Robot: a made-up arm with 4 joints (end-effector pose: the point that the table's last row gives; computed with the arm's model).
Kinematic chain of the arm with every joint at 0, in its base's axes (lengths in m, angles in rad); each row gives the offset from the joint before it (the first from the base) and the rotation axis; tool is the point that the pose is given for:
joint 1: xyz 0 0 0.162 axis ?
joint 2: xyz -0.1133 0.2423 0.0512 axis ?
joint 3: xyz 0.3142 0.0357 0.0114 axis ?
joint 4: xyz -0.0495 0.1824 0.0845 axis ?
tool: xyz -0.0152 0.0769 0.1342
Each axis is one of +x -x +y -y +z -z.
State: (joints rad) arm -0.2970 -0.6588 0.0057 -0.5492
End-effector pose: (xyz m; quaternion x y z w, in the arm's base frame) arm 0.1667 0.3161 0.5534 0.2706 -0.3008 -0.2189 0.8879
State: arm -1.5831 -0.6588 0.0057 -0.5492
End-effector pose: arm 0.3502 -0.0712 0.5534 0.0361 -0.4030 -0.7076 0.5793
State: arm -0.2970 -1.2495 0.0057 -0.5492
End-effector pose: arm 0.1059 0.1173 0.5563 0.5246 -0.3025 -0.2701 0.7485
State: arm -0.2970 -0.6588 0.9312 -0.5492
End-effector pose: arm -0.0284 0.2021 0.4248 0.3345 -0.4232 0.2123 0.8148
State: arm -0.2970 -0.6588 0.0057 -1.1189
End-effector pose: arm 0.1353 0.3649 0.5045 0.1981 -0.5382 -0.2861 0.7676
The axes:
joint 1: +z
joint 2: -x
joint 3: +z
joint 4: +y

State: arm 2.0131 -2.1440 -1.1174 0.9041
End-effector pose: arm -0.2159 0.4005 0.2000 -0.0861 0.9783 0.1885 0.0043
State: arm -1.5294 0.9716 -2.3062 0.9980
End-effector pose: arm 0.3056 -0.3439 0.4634 -0.0185 0.2992 0.9370 0.1794
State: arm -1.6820 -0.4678 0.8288 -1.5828
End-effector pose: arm 0.2851 0.0831 0.3179 -0.2358 -0.7848 -0.3340 0.4657
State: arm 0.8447 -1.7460 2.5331 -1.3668
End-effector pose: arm -0.0031 0.2751 -0.0836 -0.7976 0.3963 -0.1733 0.4203
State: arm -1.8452 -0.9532 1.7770 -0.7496
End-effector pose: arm 0.0023 0.0220 0.1841 -0.1127 -0.7397 0.0118 0.6633
